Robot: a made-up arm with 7 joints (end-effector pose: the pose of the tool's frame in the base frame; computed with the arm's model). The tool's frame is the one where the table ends. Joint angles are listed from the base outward.
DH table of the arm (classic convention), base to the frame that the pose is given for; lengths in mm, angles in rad. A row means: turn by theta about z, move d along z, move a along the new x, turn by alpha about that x. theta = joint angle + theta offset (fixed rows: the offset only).
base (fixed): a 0, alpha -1.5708, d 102.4, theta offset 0
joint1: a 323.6, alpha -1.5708, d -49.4, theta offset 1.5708
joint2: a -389.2, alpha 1.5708, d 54.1, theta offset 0
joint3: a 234.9, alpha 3.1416, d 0, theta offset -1.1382
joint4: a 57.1, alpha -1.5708, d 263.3, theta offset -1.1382
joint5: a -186.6, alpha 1.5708, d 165.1, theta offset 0
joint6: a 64, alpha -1.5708, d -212.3, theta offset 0
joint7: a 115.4, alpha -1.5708, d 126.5, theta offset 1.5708
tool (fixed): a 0, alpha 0, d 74.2, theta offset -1.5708
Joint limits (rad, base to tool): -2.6..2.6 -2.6..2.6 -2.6..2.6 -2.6..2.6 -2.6..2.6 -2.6..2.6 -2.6..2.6
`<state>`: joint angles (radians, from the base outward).
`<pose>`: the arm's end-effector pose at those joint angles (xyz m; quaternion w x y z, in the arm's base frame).
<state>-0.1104 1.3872 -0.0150 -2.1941 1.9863 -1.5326 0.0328</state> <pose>0.2178 -0.1123 0.2498 0.3899 0.7442 0.2027 -0.5031</pose>
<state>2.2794 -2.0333 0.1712 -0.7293 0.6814 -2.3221 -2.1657</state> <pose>-0.7644 -0.3576 0.3675 0.5937 0.7455 -0.2965 0.0620</pose>
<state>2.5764 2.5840 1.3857 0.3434 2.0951 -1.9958 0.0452</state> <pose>-0.2031 0.4379 0.2037 0.2836 0.3100 -0.8556 0.3022</pose>
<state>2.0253 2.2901 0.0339 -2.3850 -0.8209 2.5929 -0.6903</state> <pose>-0.6113 0.0295 0.3792 0.1114 -0.2800 0.3944 0.8681</pose>
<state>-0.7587 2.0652 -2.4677 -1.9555 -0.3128 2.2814 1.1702</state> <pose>0.3110 0.5795 -0.4988 0.1650 -0.5092 0.1129 0.8371</pose>
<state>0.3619 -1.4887 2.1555 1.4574 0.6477 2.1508 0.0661</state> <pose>-0.1239 -0.5540 -0.3419 0.5137 0.4047 -0.1819 -0.7343</pose>
